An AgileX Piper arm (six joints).
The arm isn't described. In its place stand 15 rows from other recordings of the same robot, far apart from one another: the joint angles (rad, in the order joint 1, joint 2, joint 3, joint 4, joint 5, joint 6), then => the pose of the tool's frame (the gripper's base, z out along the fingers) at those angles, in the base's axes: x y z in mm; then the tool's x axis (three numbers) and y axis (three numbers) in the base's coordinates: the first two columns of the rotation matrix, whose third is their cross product.
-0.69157, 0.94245, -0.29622, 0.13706, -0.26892, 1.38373 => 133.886 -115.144 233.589 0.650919 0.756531 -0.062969 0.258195 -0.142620 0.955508
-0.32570, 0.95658, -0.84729, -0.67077, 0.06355, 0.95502 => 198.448 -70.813 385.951 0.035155 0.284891 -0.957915 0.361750 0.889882 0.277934
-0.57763, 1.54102, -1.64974, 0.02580, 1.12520, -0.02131 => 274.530 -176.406 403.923 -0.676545 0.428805 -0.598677 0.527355 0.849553 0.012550
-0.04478, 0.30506, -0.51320, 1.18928, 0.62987, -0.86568 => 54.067 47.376 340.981 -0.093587 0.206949 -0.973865 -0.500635 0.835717 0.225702
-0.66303, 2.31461, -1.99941, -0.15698, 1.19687, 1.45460 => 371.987 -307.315 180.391 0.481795 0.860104 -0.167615 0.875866 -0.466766 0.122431
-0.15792, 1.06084, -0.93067, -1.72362, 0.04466, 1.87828 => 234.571 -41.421 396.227 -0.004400 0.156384 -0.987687 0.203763 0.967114 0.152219
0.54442, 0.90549, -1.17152, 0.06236, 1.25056, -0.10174 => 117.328 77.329 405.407 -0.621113 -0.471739 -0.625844 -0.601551 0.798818 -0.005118
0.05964, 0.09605, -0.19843, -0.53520, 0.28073, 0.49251 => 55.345 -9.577 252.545 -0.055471 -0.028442 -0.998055 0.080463 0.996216 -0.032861
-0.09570, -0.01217, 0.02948, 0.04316, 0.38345, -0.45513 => 52.213 -3.536 169.582 -0.313043 -0.375033 -0.872556 -0.050258 0.923987 -0.379108
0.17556, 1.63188, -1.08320, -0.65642, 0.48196, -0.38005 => 346.570 35.333 244.728 -0.426988 -0.884223 -0.189293 -0.607686 0.435608 -0.664051
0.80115, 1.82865, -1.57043, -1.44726, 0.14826, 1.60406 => 321.748 312.878 348.259 -0.225498 -0.008833 -0.974204 -0.581961 0.803172 0.127424
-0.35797, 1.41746, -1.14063, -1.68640, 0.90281, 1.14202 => 258.309 -172.397 379.781 -0.580858 -0.167830 -0.796515 0.751631 0.265070 -0.603978
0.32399, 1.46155, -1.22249, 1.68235, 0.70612, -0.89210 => 292.466 160.119 387.752 -0.663731 0.369263 -0.650466 -0.539507 0.365988 0.758277
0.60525, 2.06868, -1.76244, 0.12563, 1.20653, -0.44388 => 348.906 254.354 230.261 -0.524532 -0.831984 -0.180744 -0.849694 0.524949 0.049481
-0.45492, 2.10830, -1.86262, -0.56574, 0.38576, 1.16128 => 447.848 -239.492 286.097 0.006622 0.638688 -0.769437 0.725489 0.526483 0.443262
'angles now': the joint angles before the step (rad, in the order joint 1, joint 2, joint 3, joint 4, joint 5, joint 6). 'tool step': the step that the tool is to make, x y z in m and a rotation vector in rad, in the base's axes. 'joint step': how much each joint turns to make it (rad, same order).
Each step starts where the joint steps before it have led.
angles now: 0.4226 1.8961 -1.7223 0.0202 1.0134 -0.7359
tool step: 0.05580 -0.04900 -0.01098 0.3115 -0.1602 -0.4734
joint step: -0.1511 0.0642 0.0000 0.0246 -0.3318 0.3761
